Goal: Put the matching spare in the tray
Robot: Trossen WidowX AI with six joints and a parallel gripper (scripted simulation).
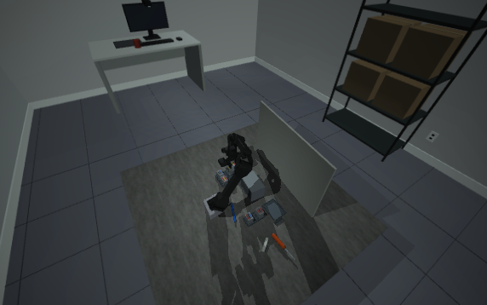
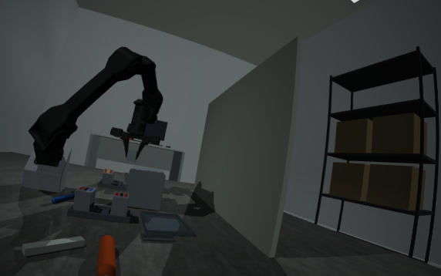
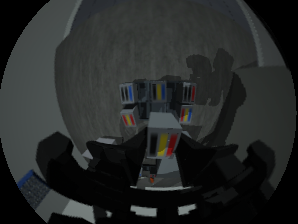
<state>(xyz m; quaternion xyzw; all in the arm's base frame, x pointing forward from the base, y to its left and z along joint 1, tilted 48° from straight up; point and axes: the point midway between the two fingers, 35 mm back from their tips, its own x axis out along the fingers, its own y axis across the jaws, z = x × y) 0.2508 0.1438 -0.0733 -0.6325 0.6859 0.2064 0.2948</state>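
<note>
The flat dark tray lies 370 mm to the right of my gripper tip, 110 mm below it and 60 mm ahead of it. The rest, counted from my gripper tip: blue pen (230 mm to the right, 160 mm behind, 110 mm below); grey spare (20 mm above); mounted unit (150 mm to the right, 70 mm below, 40 mm ahead).
</note>
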